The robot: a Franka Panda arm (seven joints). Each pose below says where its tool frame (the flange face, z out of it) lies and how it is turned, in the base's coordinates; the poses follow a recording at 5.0 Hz.
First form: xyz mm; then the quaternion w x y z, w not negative.
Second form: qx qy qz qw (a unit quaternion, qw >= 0); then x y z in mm. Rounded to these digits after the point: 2 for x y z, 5 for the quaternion.
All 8 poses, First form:
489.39, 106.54, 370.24, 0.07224, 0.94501, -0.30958, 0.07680
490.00, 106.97, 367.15, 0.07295, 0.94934, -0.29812, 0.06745
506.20, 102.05, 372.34, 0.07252, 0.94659, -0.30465, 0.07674
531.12, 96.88, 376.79, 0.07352, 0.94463, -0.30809, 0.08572
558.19, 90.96, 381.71, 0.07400, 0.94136, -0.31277, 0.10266
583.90, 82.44, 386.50, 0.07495, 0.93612, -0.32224, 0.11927
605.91, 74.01, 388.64, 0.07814, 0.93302, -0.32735, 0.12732
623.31, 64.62, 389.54, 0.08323, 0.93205, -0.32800, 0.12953
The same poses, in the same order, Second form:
0.94501, -0.30958, 0.07680, 0.07224, 489.39, 106.54, 370.24
0.94934, -0.29812, 0.06745, 0.07295, 490.00, 106.97, 367.15
0.94659, -0.30465, 0.07674, 0.07252, 506.20, 102.05, 372.34
0.94463, -0.30809, 0.08572, 0.07352, 531.12, 96.88, 376.79
0.94136, -0.31277, 0.10266, 0.07400, 558.19, 90.96, 381.71
0.93612, -0.32224, 0.11927, 0.07495, 583.90, 82.44, 386.50
0.93302, -0.32735, 0.12732, 0.07814, 605.91, 74.01, 388.64
0.93205, -0.32800, 0.12953, 0.08323, 623.31, 64.62, 389.54

